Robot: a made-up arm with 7 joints.
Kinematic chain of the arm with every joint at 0, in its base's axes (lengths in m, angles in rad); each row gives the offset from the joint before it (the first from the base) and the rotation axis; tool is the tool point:
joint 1: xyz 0 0 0.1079 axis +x
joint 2: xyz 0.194 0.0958 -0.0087 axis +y
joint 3: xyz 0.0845 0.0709 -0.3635 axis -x
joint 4: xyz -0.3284 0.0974 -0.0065 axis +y
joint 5: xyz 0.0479 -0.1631 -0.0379 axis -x
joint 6: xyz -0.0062 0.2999 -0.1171 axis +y
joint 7: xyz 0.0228 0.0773 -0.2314 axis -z
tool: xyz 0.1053 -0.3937 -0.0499
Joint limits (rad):
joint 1: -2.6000..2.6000
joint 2: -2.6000..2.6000
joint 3: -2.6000..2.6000
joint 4: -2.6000..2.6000
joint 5: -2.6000..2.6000
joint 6: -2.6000..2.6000
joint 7: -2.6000..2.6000
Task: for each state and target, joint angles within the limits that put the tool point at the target. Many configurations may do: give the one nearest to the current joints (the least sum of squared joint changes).
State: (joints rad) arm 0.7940 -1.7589 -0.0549 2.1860 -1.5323 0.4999 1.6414
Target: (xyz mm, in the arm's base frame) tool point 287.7 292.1 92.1
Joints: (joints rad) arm 0.4944 -1.9735 -0.1732 1.8183 -1.3414 0.6375 1.0063
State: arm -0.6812 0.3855 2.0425 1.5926 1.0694 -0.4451 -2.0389
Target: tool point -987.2 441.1 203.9
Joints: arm -0.6165 0.6887 2.0811 2.1052 1.0093 -0.2365 -2.4634
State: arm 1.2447 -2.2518 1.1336 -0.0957 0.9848 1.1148 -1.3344
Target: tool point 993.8 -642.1 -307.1
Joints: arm 1.5119 -2.5603 0.7292 0.0485 0.7715 1.1078 -1.8068
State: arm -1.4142 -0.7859 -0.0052 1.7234 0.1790 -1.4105 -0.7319
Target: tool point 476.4 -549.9 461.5
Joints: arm -2.1297 -0.6833 0.4811 1.6832 -0.0025 -1.4861 -0.4046
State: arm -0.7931 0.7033 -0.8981 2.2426 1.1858 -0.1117 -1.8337
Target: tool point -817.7 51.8 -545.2
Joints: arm -0.7557 0.2045 -0.9712 1.7829 1.0784 -0.3818 -1.5448
